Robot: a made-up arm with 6 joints.
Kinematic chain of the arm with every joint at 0, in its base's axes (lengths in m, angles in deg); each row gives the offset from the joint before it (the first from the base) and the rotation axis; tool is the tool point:
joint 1: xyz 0 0 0.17 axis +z
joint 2: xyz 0 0 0 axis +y
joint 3: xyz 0 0 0.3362 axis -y
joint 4: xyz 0 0 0 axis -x
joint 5: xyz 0.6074 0 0 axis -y
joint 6: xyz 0 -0.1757 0 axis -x
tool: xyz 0 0 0
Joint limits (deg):
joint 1: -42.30..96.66
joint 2: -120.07..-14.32
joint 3: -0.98..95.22
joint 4: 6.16..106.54
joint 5: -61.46..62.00
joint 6: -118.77..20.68
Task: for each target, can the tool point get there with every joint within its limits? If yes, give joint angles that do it. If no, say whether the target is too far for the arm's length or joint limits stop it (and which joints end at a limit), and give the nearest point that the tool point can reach.
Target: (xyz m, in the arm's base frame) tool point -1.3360 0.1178 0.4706
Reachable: no: too far | nearest point -0.9414 0.0830 0.3818 | short by 0.406 m
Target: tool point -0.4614 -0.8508 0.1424
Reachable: yes | joints 59.84 -92.15 73.28 80.66 11.03 -7.47
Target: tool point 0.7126 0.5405 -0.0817
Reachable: no: joint limits stop it (at a limit: joint 2, joint 3, joint 4) | nearest point 0.4246 0.3221 0.6542 | short by 0.820 m
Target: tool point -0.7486 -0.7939 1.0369
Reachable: no: too far | nearest point -0.5202 -0.5517 0.7725 | short by 0.425 m
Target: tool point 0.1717 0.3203 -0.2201
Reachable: no: joint limits stop it (at a limit: joint 1, joint 2, joint 3, joint 4) | nearest point -0.4763 0.5010 -0.4868 | short by 0.724 m
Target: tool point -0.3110 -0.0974 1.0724
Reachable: yes | joints -7.43 -25.22 68.79 38.89 -33.56 -6.42
